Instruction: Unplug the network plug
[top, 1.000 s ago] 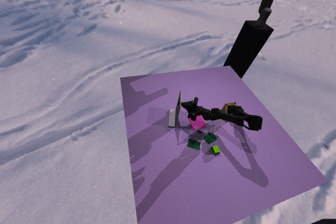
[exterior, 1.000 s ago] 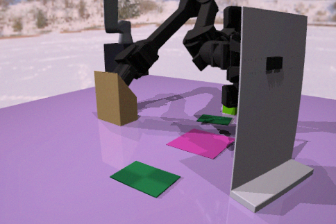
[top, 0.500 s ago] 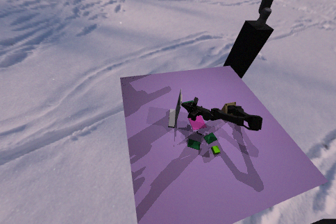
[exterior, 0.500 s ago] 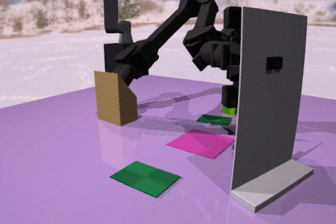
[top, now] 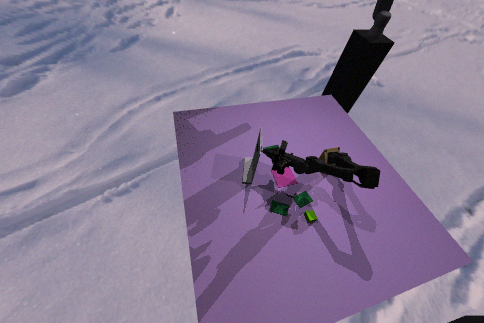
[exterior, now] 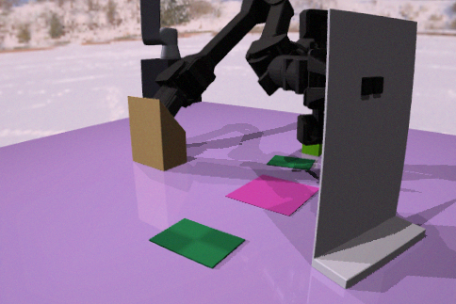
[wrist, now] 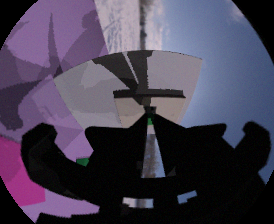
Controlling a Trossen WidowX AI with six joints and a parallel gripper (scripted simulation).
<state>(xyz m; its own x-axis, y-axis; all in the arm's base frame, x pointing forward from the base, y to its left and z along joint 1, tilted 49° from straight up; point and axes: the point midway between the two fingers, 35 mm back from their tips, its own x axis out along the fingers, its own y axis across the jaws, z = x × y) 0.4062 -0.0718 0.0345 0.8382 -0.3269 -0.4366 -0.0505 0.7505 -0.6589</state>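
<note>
Now: gripper tip 200 mm above the magenta marked square, 150 mm past it and 60 mm to the right of it. The rest, counted from my gripper tip: grey upright panel (70 mm below, 30 mm ahead, 20 mm to the right).
</note>
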